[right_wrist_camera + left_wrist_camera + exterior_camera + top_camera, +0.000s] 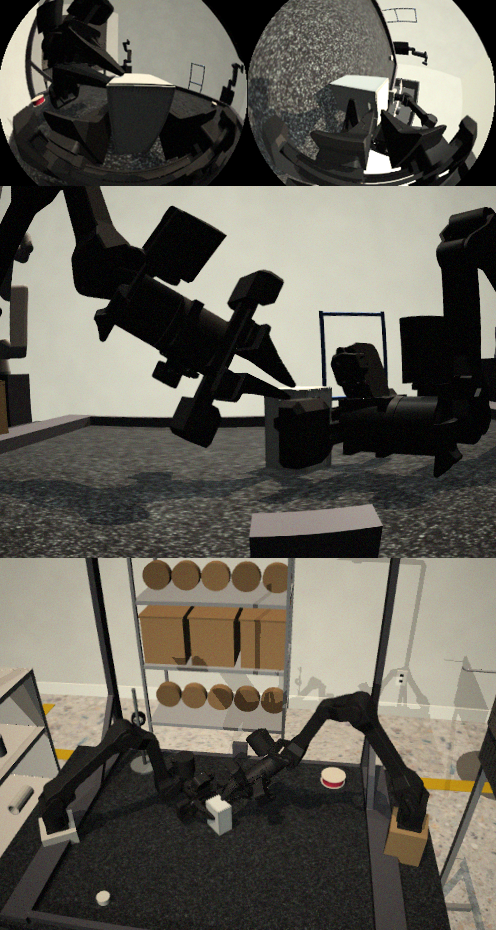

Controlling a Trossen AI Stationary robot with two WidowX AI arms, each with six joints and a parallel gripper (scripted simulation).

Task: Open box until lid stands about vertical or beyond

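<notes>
Now: right hand 2 cm short of the box and 1 cm to the right of it.
</notes>
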